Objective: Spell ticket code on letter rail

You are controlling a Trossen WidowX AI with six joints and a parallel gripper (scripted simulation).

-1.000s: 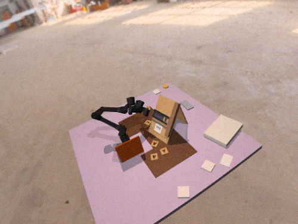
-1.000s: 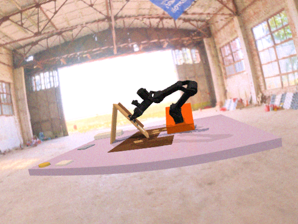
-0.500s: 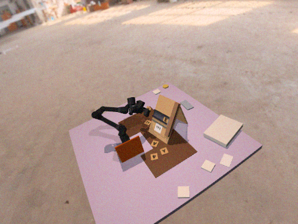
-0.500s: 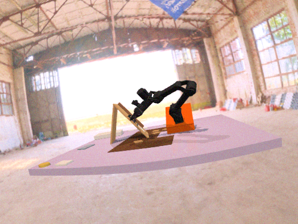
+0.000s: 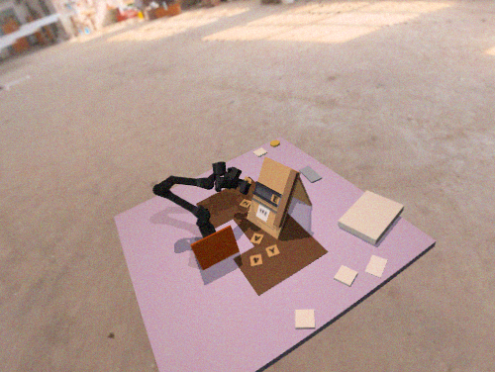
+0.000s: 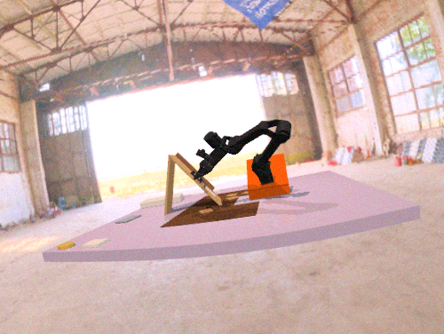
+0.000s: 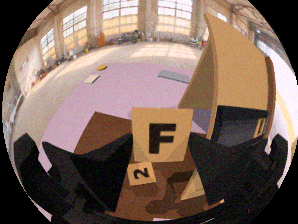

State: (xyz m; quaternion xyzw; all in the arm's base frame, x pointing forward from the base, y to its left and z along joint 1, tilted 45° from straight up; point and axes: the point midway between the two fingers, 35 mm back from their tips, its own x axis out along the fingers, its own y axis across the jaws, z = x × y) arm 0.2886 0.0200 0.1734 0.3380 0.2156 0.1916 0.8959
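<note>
My gripper tip is now 2 cm past the white ticket, 17 cm to the left of it and 8 cm above it. Round my gripper tip: cream slab (40 cm ahead, 51 cm to the right, 14 cm below); then brown mat (12 cm behind, 15 cm to the right, 16 cm below); then grey plate (41 cm ahead, 2 cm to the right, 15 cm below).
</note>
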